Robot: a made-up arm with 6 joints. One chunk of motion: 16 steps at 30 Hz.
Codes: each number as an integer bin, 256 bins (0 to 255) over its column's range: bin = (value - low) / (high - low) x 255, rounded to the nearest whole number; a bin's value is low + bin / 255 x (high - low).
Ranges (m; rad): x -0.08..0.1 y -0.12..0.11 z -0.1..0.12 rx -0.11..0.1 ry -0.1..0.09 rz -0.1..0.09
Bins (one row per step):
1: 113 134 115 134 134 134
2: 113 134 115 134 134 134
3: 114 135 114 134 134 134
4: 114 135 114 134 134 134
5: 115 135 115 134 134 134
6: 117 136 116 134 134 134
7: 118 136 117 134 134 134
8: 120 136 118 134 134 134
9: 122 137 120 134 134 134
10: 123 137 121 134 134 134
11: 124 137 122 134 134 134
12: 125 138 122 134 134 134
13: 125 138 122 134 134 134
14: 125 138 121 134 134 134
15: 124 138 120 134 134 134
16: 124 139 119 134 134 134
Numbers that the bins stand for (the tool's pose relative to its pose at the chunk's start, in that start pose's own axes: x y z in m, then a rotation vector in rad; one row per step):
1: -0.0002 0.0009 -0.0008 0.0004 -0.0002 -0.0002
2: -0.0002 0.0009 -0.0008 0.0004 -0.0002 -0.0002
3: 0.0005 0.0018 -0.0016 0.0004 -0.0002 -0.0002
4: 0.0005 0.0018 -0.0016 0.0004 -0.0002 -0.0002
5: 0.0012 0.0018 -0.0008 0.0004 -0.0002 -0.0002
6: 0.0026 0.0027 0.0001 0.0004 -0.0002 -0.0002
7: 0.0033 0.0027 0.0009 0.0004 -0.0002 -0.0002
8: 0.0047 0.0027 0.0018 0.0004 -0.0002 -0.0002
9: 0.0061 0.0036 0.0035 0.0004 -0.0002 -0.0002
10: 0.0068 0.0036 0.0044 0.0004 -0.0002 -0.0002
11: 0.0075 0.0036 0.0053 0.0004 -0.0002 -0.0002
12: 0.0082 0.0045 0.0053 0.0004 -0.0002 -0.0002
13: 0.0082 0.0045 0.0053 0.0004 -0.0002 -0.0002
14: 0.0082 0.0045 0.0044 0.0004 -0.0002 -0.0002
15: 0.0075 0.0045 0.0035 0.0004 -0.0002 -0.0002
16: 0.0075 0.0054 0.0027 0.0004 -0.0002 -0.0002

